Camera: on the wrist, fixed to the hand. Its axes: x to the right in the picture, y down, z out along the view.
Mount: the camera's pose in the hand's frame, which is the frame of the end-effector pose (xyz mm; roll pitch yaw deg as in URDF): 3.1 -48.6 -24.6 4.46 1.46 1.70
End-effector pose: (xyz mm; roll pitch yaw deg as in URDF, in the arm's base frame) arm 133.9 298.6 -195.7 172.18 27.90 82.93
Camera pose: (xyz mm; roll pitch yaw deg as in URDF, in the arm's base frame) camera 84.2 315.9 -181.5 175.87 26.21 81.27
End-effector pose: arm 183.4 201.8 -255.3 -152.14 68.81 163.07
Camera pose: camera 133.5 184.1 -242.1 -153.19 68.21 157.18
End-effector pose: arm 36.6 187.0 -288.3 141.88 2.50 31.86
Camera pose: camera 10.6 233.8 -299.1 146.31 0.30 31.42
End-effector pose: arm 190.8 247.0 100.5 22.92 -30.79 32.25
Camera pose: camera 229.8 230.0 66.4 26.11 -30.08 34.72
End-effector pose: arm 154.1 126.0 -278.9 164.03 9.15 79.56
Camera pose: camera 102.3 140.3 -269.2 168.29 7.28 78.32
